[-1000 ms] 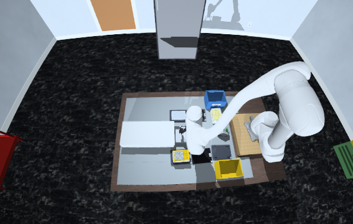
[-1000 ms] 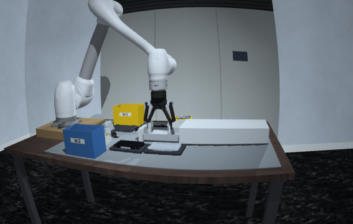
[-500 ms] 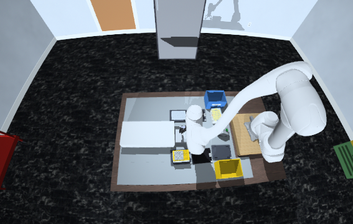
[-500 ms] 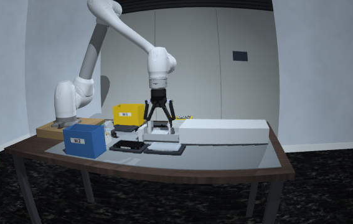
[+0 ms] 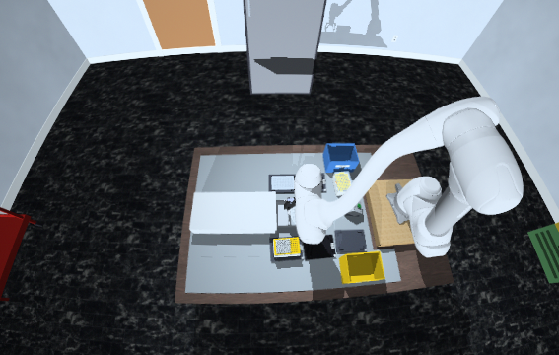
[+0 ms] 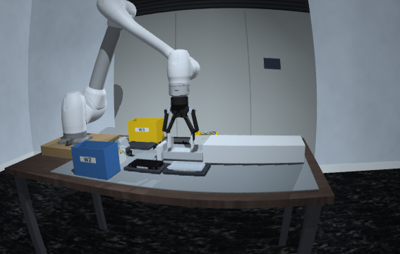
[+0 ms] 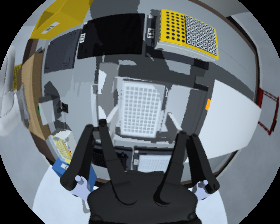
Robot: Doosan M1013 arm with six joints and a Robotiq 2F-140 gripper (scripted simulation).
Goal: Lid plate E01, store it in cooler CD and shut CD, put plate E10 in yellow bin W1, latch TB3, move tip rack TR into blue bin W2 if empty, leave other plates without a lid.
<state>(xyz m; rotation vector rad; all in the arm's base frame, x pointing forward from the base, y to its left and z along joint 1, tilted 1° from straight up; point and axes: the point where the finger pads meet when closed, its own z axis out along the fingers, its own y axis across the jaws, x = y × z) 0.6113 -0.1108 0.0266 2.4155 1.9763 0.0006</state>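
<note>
The grey plate lid is 40 mm below my hand. The rest, counted from my hand: yellow tip rack TR: 100 mm ahead, 160 mm to the left, 10 mm below; then white well plate: 50 mm below; then drawer: 30 mm ahead, 10 mm to the right, 40 mm below.
</note>
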